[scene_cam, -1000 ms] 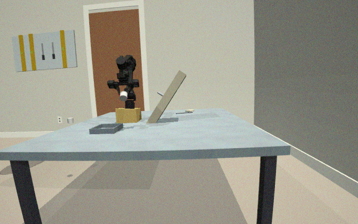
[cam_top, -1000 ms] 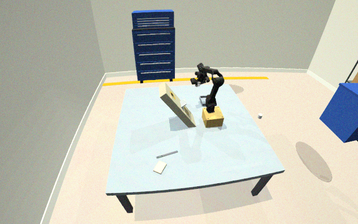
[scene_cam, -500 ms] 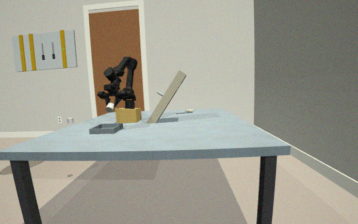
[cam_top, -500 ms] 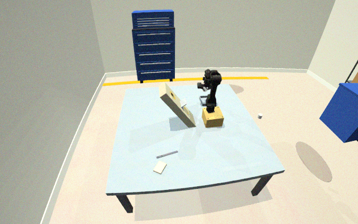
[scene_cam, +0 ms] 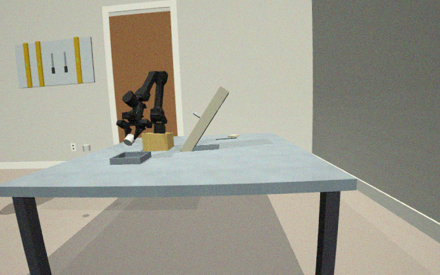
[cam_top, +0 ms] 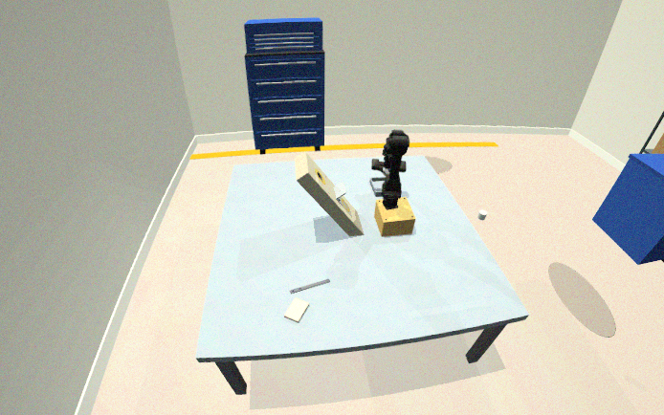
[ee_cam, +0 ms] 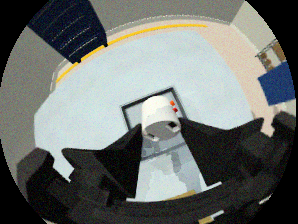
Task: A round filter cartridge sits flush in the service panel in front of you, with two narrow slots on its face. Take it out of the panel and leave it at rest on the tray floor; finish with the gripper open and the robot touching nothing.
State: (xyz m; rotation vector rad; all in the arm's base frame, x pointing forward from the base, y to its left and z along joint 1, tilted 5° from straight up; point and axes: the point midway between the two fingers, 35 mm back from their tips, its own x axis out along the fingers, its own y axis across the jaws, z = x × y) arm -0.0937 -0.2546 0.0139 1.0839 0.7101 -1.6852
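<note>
The dark grey tray is 10 cm below my gripper tip. Round my gripper tip: white round filter cartridge (right at my gripper tip); white pad (68 cm to the left, 64 cm ahead, 10 cm below).
</note>
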